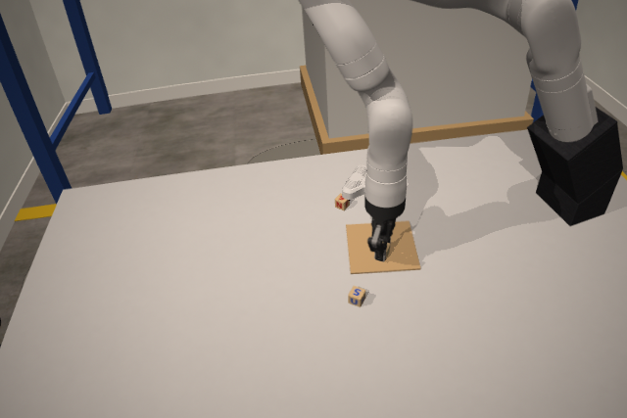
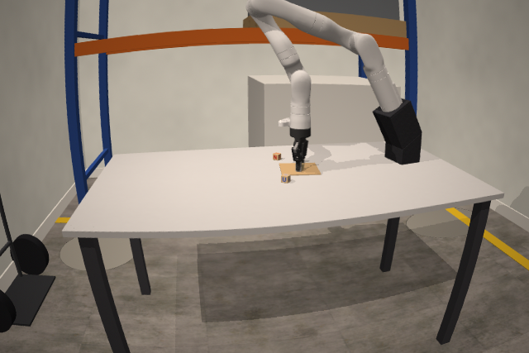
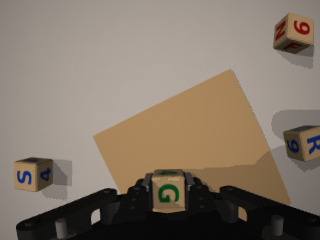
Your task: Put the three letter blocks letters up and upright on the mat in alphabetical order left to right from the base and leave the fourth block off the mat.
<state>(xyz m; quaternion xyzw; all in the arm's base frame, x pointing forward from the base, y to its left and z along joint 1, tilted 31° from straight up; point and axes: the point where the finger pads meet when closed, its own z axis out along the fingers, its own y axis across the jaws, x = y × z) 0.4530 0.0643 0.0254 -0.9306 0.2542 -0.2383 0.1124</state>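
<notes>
My hand is 3 cm to the left of the tan mat and 2 cm above it. Also, from my hand: block (7 cm ahead, 11 cm to the left, 1 cm below).
</notes>
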